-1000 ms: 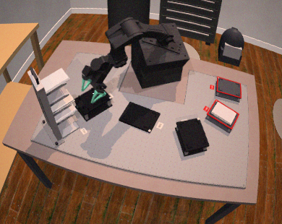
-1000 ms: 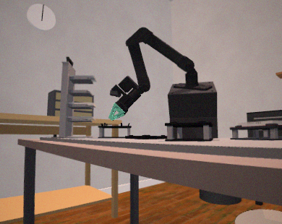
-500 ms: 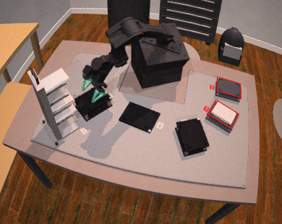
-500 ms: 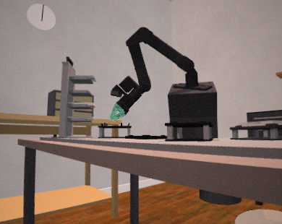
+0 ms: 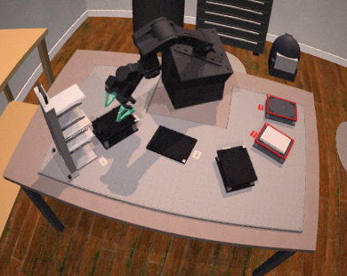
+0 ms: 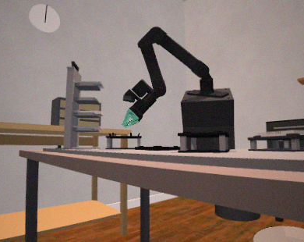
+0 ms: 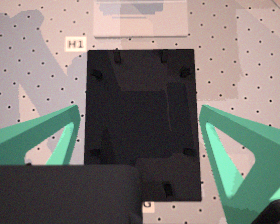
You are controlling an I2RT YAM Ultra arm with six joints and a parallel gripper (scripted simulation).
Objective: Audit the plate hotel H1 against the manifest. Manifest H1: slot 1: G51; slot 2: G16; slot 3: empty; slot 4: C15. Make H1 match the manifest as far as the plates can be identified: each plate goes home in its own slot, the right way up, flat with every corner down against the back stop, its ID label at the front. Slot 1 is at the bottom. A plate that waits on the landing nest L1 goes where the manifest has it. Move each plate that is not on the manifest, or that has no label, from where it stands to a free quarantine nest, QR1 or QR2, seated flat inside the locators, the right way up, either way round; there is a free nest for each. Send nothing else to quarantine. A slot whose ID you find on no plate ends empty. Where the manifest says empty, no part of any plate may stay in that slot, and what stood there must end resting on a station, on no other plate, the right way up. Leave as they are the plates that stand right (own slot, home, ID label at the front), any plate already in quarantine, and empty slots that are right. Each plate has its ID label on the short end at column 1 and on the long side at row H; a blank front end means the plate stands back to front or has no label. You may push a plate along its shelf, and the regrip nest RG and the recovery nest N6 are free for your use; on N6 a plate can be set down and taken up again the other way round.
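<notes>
My gripper is now 6 cm above the black regrip nest. Also, from my hand: RG label: 9 cm behind, 6 cm to the left, 12 cm below; then plate hotel H1: 21 cm ahead, 15 cm to the right, 7 cm above; then H1 tag: 16 cm ahead, 1 cm to the left, 12 cm below.
</notes>
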